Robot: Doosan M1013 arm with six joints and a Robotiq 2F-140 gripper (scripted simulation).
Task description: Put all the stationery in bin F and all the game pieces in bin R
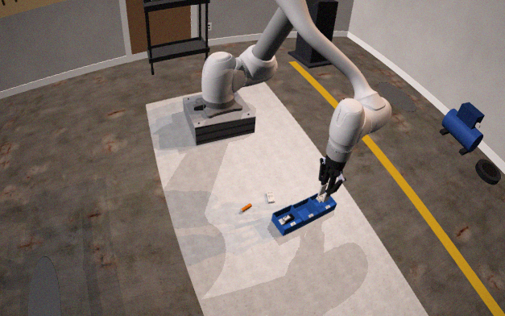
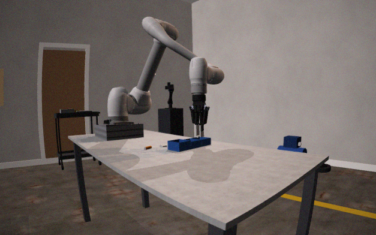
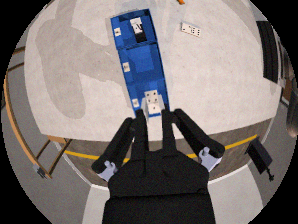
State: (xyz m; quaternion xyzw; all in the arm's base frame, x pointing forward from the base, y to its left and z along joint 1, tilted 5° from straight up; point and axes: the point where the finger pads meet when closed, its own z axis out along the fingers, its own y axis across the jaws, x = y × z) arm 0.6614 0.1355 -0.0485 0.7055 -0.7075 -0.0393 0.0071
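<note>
My hand is 12 cm past the orange cylinder, 27 cm to the left of it and 7 cm above it. The rest, counted from my hand: grey-white piece (17 cm to the right, 5 cm below); white domino tile (3 cm below); black piece (17 cm to the right, 7 cm below).
</note>
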